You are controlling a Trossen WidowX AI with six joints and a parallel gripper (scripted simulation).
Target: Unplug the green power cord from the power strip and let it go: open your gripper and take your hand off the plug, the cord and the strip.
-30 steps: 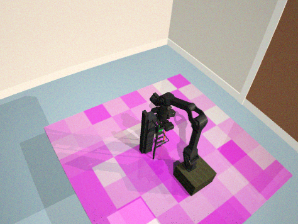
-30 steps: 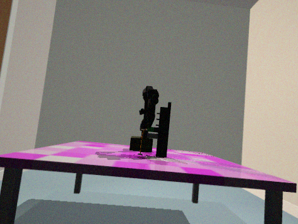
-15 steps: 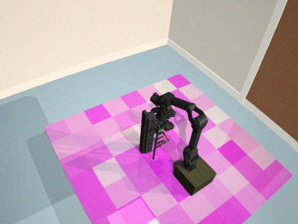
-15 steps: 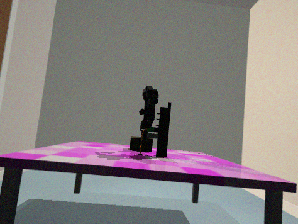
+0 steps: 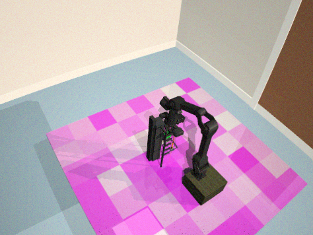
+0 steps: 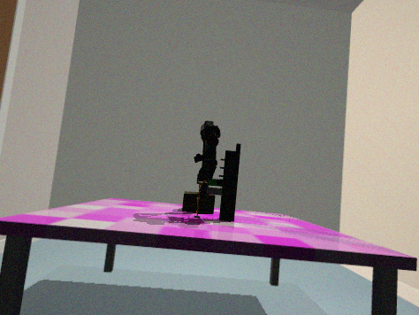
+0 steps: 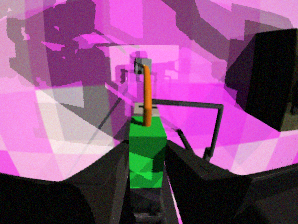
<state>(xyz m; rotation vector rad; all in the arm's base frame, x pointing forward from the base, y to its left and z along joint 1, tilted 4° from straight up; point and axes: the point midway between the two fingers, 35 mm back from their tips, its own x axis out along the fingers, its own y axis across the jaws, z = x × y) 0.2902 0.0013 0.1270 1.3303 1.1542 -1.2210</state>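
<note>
The green plug is 3 cm to the left of my gripper tip.
</note>
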